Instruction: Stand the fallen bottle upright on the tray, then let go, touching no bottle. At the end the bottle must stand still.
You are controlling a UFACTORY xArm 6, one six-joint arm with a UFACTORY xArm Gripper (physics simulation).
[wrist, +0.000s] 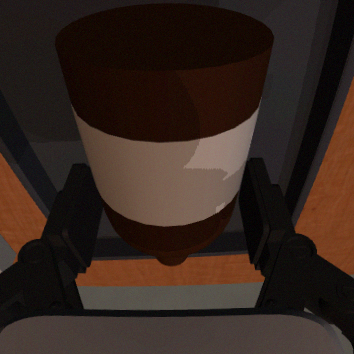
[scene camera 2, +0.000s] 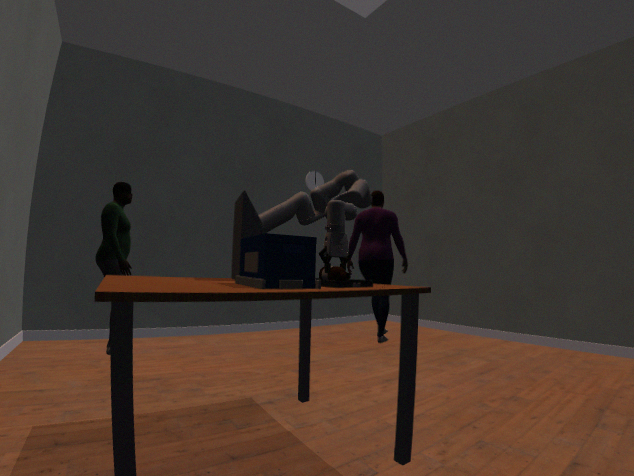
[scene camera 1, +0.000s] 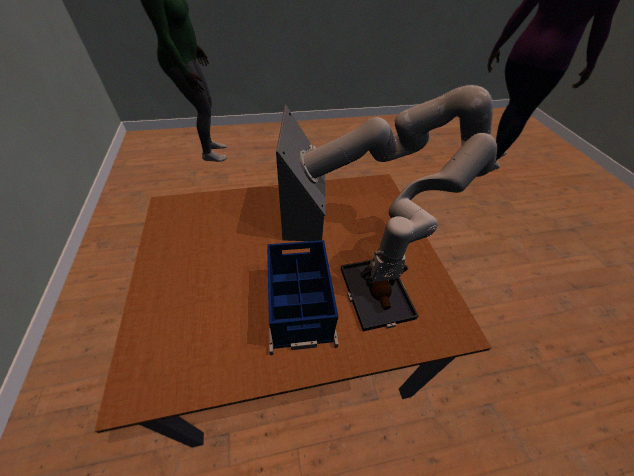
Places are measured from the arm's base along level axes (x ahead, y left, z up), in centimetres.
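Where they show: gripper, fingertip midpoint: (wrist: 168,180) (scene camera 2: 335,273) (scene camera 1: 379,284); arm's base, origin of the base link: (scene camera 2: 257,226) (scene camera 1: 308,167).
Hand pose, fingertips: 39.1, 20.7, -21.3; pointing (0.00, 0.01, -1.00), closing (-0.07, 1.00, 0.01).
Observation:
Things, the pixels of their top centre, and the offset from my fingertips, as dx, dy, dz.
- brown bottle with a white label, middle of its top: (wrist: 167,240) (scene camera 1: 382,281) (scene camera 2: 336,266) +0.9, +0.0, +2.8
- dark tray, middle of its top: (wrist: 162,152) (scene camera 1: 377,289) (scene camera 2: 334,279) +0.4, -0.4, -2.6
- blue crate with compartments, middle of its top: (scene camera 1: 299,277) (scene camera 2: 275,238) +2.5, -27.8, +12.4
The brown bottle with a white label (scene camera 1: 381,291) (scene camera 2: 336,274) (wrist: 167,175) lies on its side on the dark tray (scene camera 1: 362,309) (scene camera 2: 361,283) (wrist: 30,75). In scene camera 1 its neck points toward the table's front edge; in the wrist view its base is nearest and its neck points down the picture. My gripper (scene camera 1: 383,284) (scene camera 2: 336,268) (wrist: 168,180) points down over the bottle, a finger against each side of its body near the label, and is shut on it. In scene camera 1 the gripper hides the label and base.
A blue crate with compartments (scene camera 1: 302,320) (scene camera 2: 286,261) stands left of the tray, with small pale brackets at its front corners. The grey slanted mount (scene camera 1: 302,215) (scene camera 2: 239,240) of the arm stands behind the crate. Two people (scene camera 1: 176,46) (scene camera 1: 542,46) stand beyond the table.

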